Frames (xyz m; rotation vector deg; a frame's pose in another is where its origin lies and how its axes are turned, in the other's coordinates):
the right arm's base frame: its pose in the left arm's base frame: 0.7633 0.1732 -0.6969 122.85 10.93 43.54
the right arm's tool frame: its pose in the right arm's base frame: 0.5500 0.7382 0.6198 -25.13 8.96 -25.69
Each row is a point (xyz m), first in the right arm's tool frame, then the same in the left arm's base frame.
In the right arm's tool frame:
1: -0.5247 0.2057 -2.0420
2: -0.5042 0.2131 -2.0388
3: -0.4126 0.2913 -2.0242
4: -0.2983 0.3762 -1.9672
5: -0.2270 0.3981 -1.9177
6: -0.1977 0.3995 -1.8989
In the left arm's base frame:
1: -0.2868 0.6524 0.0365
2: -0.2698 0.6631 0.0456
3: -0.1956 0.7068 0.1310
4: -0.0765 0.7336 0.2238
5: 0.0086 0.7423 0.2505
6: 0.0428 0.7476 0.2539

